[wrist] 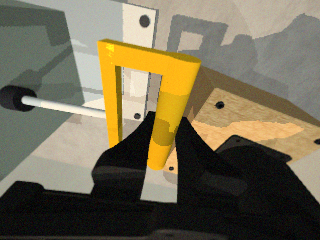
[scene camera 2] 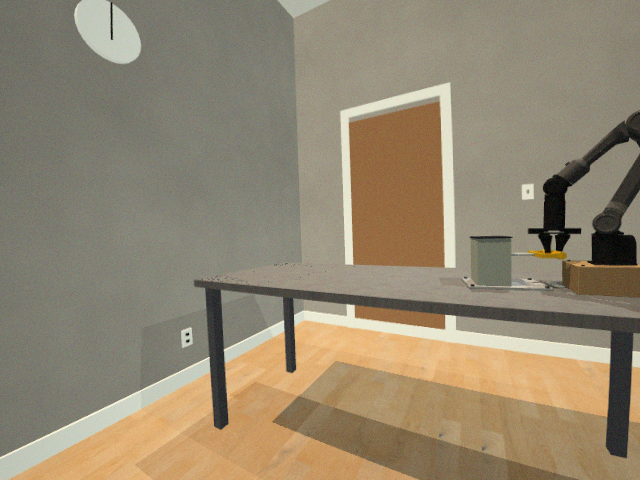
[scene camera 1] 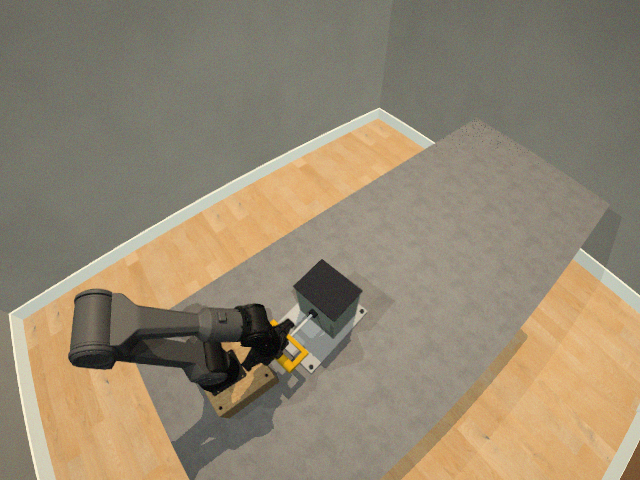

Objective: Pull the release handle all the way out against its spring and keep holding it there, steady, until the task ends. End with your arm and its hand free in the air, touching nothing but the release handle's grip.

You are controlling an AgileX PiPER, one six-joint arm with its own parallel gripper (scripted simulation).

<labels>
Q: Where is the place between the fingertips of the gripper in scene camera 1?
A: At 275,352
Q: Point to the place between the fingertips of the gripper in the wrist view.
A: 165,121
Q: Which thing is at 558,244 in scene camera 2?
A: The gripper.
</labels>
